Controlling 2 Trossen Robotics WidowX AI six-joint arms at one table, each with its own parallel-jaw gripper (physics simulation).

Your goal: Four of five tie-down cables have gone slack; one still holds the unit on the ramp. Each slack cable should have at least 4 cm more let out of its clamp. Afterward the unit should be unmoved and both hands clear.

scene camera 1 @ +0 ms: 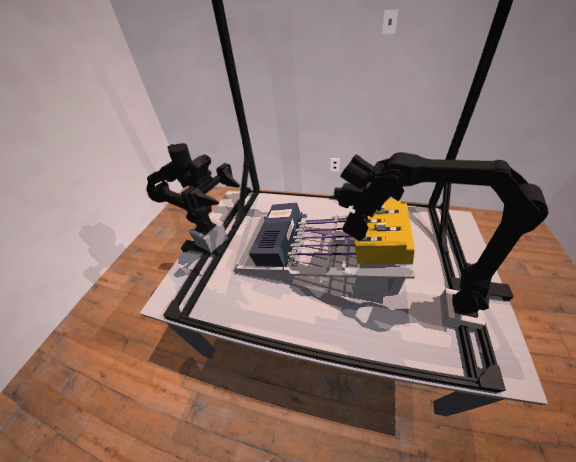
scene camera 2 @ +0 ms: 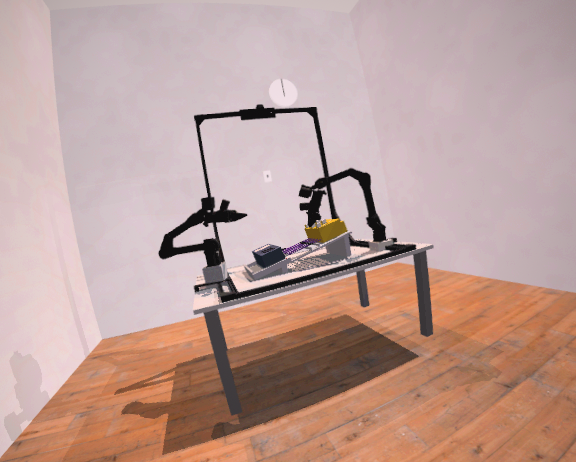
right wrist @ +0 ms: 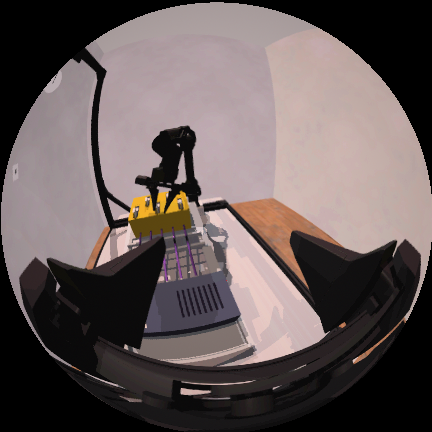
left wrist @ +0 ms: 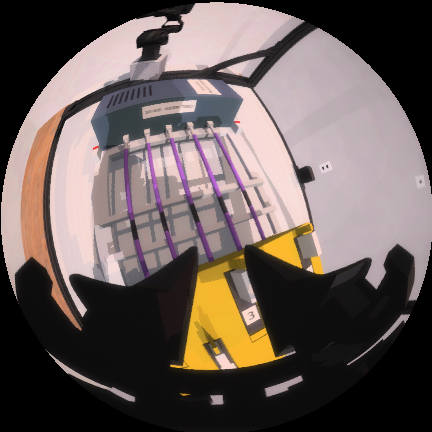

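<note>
The dark blue unit [scene camera 1: 270, 242] [scene camera 2: 268, 255] [left wrist: 160, 112] [right wrist: 200, 302] sits at the low end of the grey ramp [scene camera 1: 260, 271]. Several purple cables [left wrist: 128, 190] run from it to the yellow clamp box [scene camera 1: 385, 254] [scene camera 2: 327, 231] [left wrist: 215, 300] [right wrist: 160, 225] at the high end. Which cable is taut cannot be told. My left gripper [left wrist: 220, 251] [right wrist: 158, 211] is partly open and empty, low over the box, with clamp 3 [left wrist: 251, 315] showing between its fingers in the left wrist view. Its fingers hide other clamps. My right gripper [scene camera 1: 227, 194] [right wrist: 229, 240] is wide open and empty, raised beyond the unit's end.
A black frame [scene camera 1: 320, 357] borders the white table [scene camera 1: 265, 315], with uprights [scene camera 1: 233, 85] [scene camera 1: 477, 85] at the back. Small red marks [left wrist: 96, 148] [left wrist: 237, 122] lie beside the unit's two ends. Ramp crossbars run beneath the cables.
</note>
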